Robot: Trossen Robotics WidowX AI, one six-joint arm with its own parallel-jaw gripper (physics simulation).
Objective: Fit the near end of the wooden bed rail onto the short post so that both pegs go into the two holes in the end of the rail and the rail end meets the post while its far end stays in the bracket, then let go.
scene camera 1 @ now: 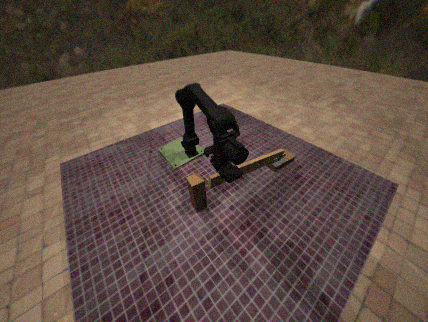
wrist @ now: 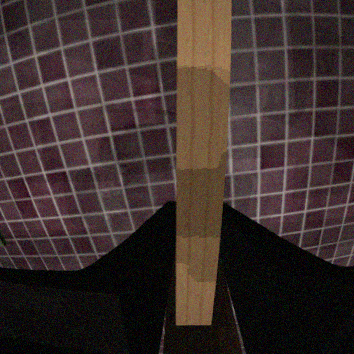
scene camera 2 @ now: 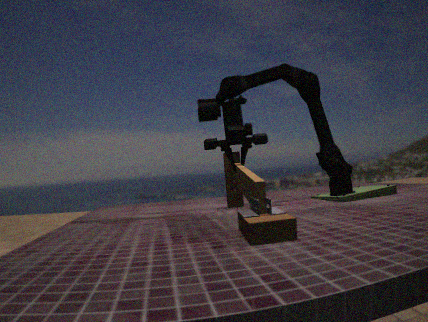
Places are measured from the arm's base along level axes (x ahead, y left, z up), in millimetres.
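Pixels of known places: gripper, fingertip midpoint: (scene camera 1: 221,176) (wrist: 194,209); arm's base, origin of the base link: (scene camera 1: 191,152) (scene camera 2: 342,194).
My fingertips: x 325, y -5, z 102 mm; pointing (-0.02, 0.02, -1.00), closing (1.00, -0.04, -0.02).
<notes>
Ahead of a thing's pixels: the offset from my fingertips to its top centre. "spot": to the spot under its first point. Level surfaces: height alone.
My gripper (scene camera 1: 230,175) (scene camera 2: 240,161) (wrist: 194,209) is shut on the wooden bed rail (scene camera 1: 256,163) (scene camera 2: 251,181) (wrist: 202,120), gripping it near its near end and holding it above the mat. The short post {spot: dy -128, dx +32, dz +6 mm} (scene camera 1: 197,194) (scene camera 2: 233,190) stands upright just beyond that end. In scene camera 1 a narrow gap shows between rail end and post, roughly in line. The pegs and the holes cannot be made out clearly. The rail's far end is at the metal bracket on a low wooden block {dy +387, dx +5, dz -82 mm} (scene camera 1: 290,159) (scene camera 2: 269,228); how deep it sits is hard to tell.
The arm's base stands on a green plate (scene camera 1: 174,155) (scene camera 2: 377,192), to the left of the rail in scene camera 1. The post, the rail and the bracket block are on a purple tiled mat {dz -118 mm} (scene camera 1: 225,260) (scene camera 2: 150,260) (wrist: 75,150).
</notes>
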